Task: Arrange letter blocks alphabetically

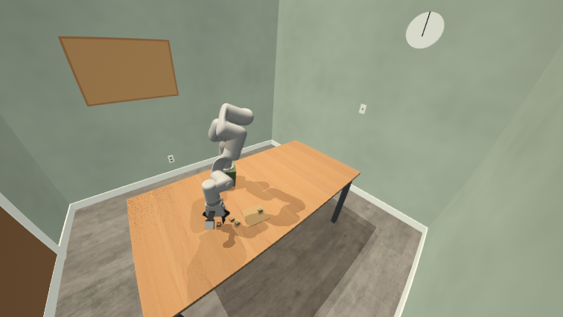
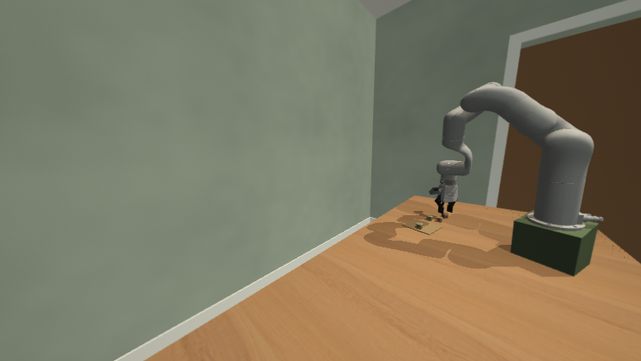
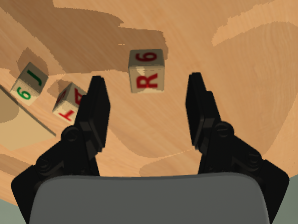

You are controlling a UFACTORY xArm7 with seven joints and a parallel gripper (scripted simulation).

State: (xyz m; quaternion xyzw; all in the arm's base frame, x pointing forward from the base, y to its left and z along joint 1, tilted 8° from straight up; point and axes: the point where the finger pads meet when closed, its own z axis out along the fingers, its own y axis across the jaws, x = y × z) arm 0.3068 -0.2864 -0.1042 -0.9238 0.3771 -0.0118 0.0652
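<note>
Now: hand 20 cm to the right of the tan mat, 10 cm short of it and 5 cm above it. Also, from my hand: green-topped block: 8 cm to the left, 7 cm ahead, 4 cm below.
</note>
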